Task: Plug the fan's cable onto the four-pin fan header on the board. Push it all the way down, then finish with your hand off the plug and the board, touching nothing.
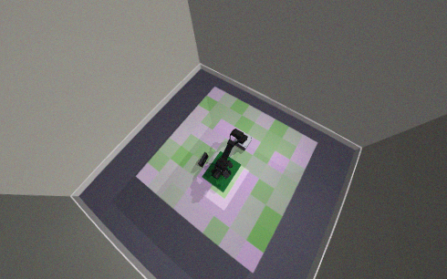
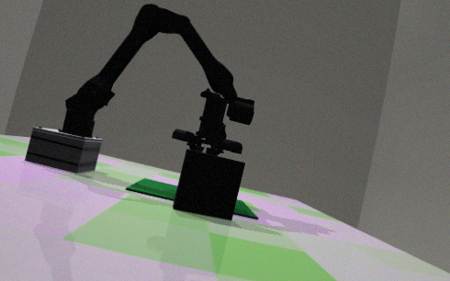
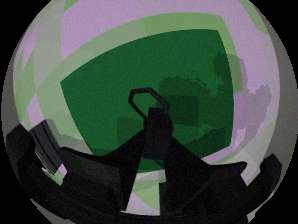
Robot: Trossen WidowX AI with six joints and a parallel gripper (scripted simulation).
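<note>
Now: the green board 8 cm below my gripper tip and 1 cm to the right of it. The rest, counted from my gripper tip: black fan (19 cm to the right, 4 cm ahead, 1 cm below); fan plug (1 cm to the left, 1 cm above).
</note>
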